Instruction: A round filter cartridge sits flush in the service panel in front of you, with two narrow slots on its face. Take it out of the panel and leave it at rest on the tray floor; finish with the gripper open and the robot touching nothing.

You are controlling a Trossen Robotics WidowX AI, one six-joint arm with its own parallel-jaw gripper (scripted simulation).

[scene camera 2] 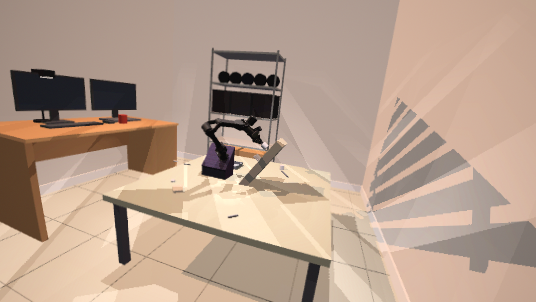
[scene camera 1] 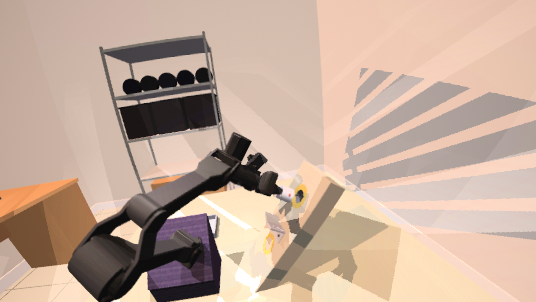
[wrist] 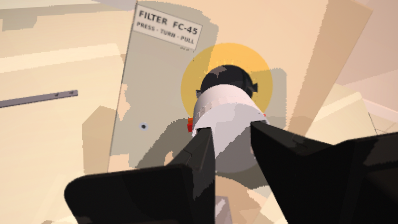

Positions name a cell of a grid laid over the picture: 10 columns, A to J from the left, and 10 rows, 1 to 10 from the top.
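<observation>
Scene camera 1: the gripper (scene camera 1: F7), a service panel (scene camera 1: F7). Wrist view: the gripper (wrist: F6), the service panel (wrist: H3), a round filter cartridge (wrist: F5).
</observation>
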